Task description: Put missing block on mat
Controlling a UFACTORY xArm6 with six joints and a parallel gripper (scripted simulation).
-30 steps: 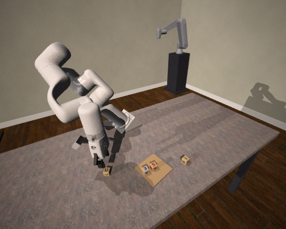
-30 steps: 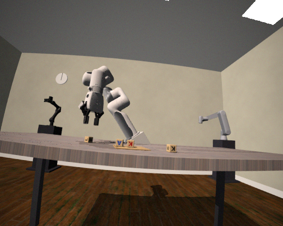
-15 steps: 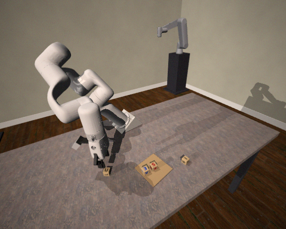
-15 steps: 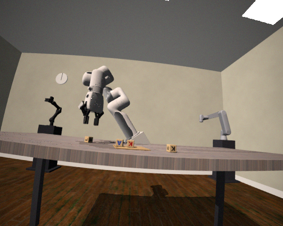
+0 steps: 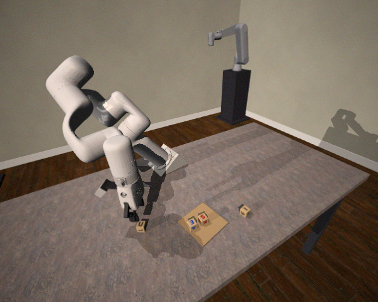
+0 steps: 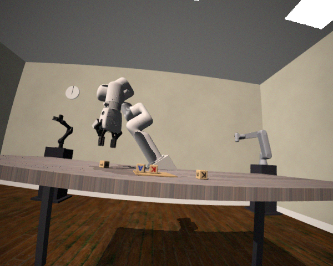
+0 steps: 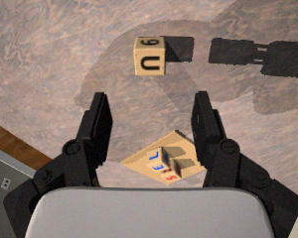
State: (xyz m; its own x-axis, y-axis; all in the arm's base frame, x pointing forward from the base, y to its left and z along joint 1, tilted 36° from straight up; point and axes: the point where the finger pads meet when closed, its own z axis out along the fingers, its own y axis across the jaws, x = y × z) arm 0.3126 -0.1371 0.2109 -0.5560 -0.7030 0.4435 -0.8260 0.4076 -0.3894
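Now: the block 9 cm below my hand. From my hand the other things lie so: tan mat: 21 cm to the left, 11 cm below, 10 cm ahead.
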